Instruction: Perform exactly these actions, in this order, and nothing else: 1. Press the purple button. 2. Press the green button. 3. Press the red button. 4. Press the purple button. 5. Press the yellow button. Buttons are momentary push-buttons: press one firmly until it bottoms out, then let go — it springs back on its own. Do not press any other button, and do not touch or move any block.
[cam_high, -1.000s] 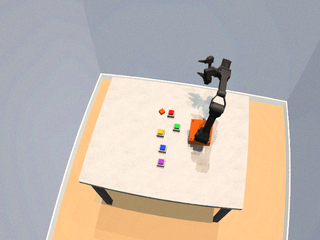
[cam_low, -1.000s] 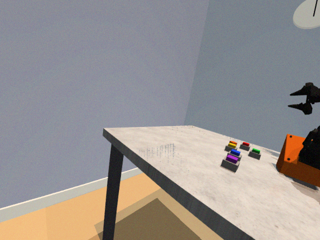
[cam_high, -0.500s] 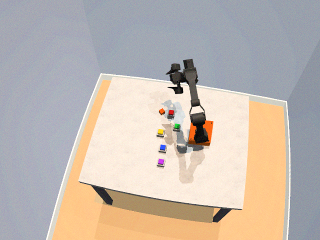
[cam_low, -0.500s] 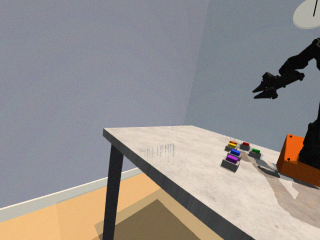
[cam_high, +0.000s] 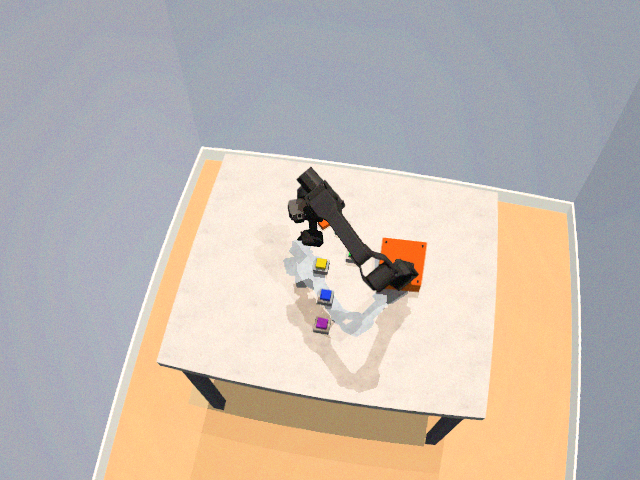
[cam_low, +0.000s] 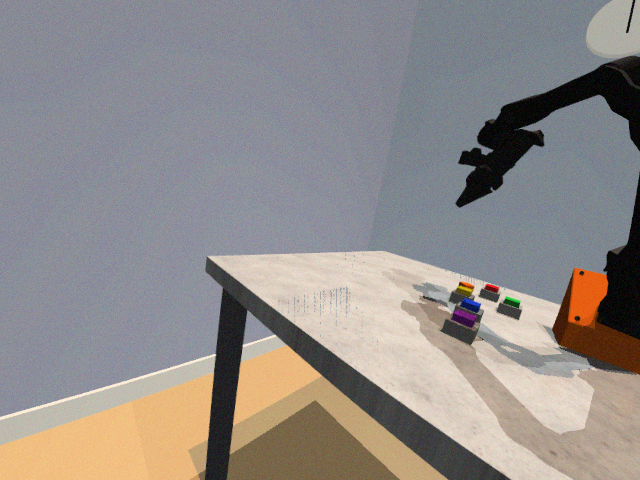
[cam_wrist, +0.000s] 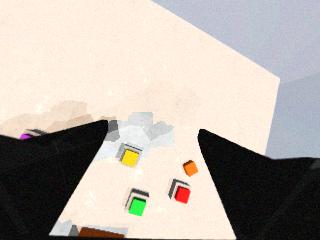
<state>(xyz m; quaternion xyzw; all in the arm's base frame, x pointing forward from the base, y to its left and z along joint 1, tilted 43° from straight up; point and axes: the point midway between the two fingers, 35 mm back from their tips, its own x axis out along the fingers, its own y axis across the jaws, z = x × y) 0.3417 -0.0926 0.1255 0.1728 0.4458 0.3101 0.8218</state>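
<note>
The purple button lies 13 cm behind my gripper tip, 20 cm to the left of it and 21 cm below it. From my gripper tip the other things lie so: green button 17 cm behind, 8 cm to the right, 21 cm below; yellow button 7 cm behind, 1 cm to the right, 21 cm below; blue button 11 cm behind, 10 cm to the left, 21 cm below.
</note>
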